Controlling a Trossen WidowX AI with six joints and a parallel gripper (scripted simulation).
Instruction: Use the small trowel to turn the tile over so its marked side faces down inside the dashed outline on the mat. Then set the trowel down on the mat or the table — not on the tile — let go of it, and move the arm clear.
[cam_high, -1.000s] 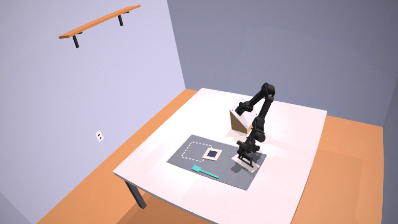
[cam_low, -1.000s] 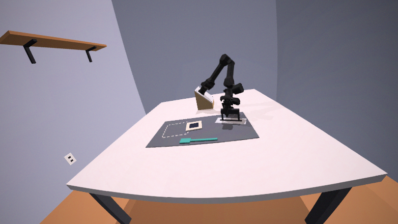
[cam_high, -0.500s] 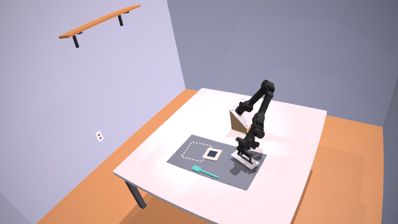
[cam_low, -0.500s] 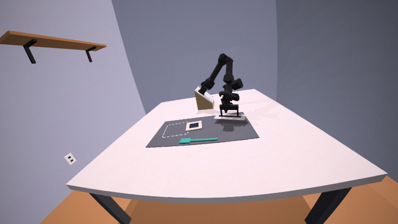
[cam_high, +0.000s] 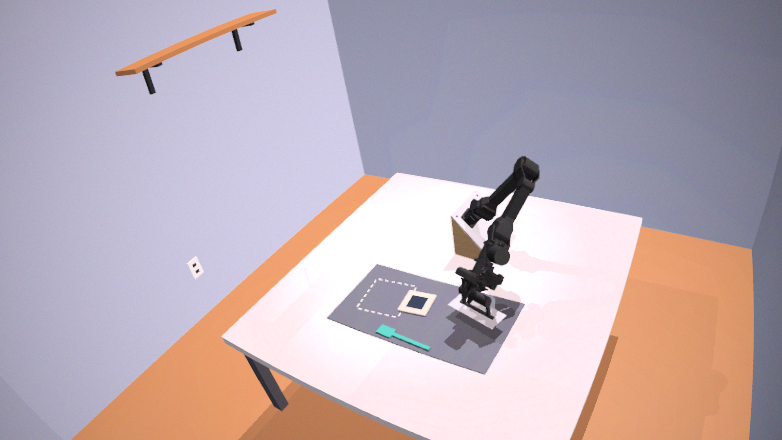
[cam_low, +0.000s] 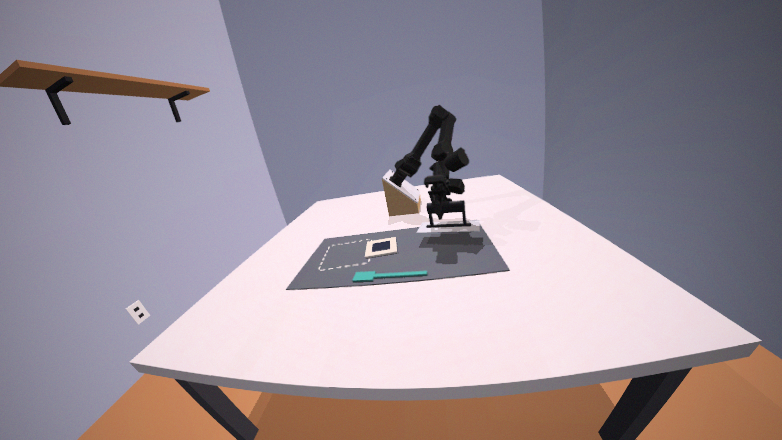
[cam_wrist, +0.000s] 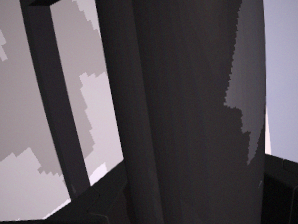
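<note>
Right now the grey mat is 16 cm to the right of my gripper tip, 11 cm below it and 2 cm ahead of it. Also, from my gripper tip: tile (21 cm to the right, 9 cm below, 1 cm behind); teal trowel (18 cm to the right, 16 cm ahead, 9 cm below).
</note>
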